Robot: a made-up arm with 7 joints.
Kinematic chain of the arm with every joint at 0, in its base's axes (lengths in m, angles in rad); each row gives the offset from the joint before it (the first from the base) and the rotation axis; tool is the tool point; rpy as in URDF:
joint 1: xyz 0 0 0.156 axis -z
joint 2: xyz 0 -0.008 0.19 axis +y
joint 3: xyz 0 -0.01 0.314 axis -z
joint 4: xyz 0 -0.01 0.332 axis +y
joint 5: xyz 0 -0.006 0.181 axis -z
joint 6: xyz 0 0 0.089 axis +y
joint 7: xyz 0 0 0.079 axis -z
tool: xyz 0 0 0 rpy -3.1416 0 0
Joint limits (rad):
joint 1: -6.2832..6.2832
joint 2: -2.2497..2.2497
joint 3: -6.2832..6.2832
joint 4: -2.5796..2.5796
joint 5: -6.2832..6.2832
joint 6: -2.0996..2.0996
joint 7: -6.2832..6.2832
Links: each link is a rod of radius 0.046 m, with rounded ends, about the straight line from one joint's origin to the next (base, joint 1, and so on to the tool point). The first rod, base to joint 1, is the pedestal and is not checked.
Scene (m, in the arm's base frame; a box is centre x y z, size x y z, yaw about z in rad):
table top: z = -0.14
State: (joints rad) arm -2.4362 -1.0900 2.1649 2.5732 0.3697 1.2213 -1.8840
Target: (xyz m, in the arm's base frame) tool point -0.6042 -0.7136 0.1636
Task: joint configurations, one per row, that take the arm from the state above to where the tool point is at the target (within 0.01 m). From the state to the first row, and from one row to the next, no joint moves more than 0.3 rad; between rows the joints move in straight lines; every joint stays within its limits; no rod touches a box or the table.
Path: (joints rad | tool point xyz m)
1: -2.1956 -1.1609 2.2083 2.2754 0.3916 1.1152 -1.8840 | 0.3657 -0.2595 0.3696
2: -1.9551 -1.2318 2.2518 1.9777 0.4136 1.0091 -1.8840 | 0.3702 -0.3958 0.3139
3: -1.7145 -1.3027 2.2952 1.6799 0.4355 0.9030 -1.8840 | 0.3063 -0.5604 0.2640
4: -1.4740 -1.3736 2.3387 1.3822 0.4575 0.7970 -1.8840 | 0.1580 -0.7136 0.2218
5: -1.2334 -1.4445 2.3821 1.0844 0.4794 0.6909 -1.8840 | -0.0668 -0.8107 0.1896
6: -0.9929 -1.5154 2.4255 0.7867 0.5014 0.5848 -1.8840 | -0.3364 -0.8159 0.1697
7: -0.7523 -1.5863 2.4690 0.4889 0.5233 0.4787 -1.8840 | -0.6042 -0.7136 0.1636

